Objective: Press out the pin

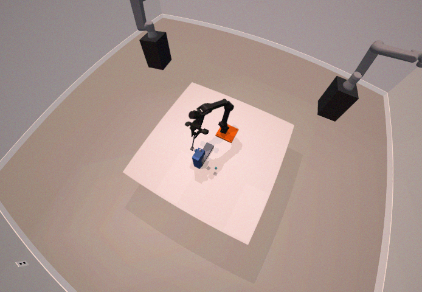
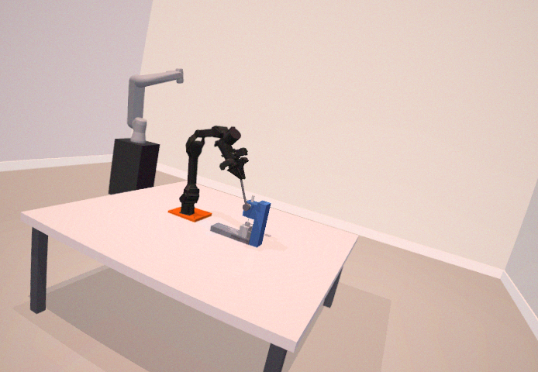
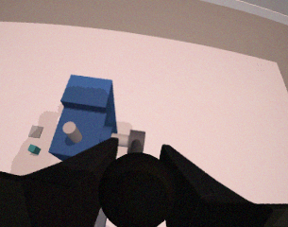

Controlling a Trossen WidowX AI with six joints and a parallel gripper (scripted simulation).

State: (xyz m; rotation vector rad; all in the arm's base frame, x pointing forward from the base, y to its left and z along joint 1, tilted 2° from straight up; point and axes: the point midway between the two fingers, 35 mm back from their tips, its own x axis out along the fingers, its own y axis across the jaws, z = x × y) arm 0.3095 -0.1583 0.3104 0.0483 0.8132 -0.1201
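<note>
Right now my gripper tip is 50 mm above the lever, 10 mm to the right of it and 10 mm short of it. From my gripper tip the other things lie so: pale pin (240 mm below, 70 mm to the left, 40 mm ahead).
</note>
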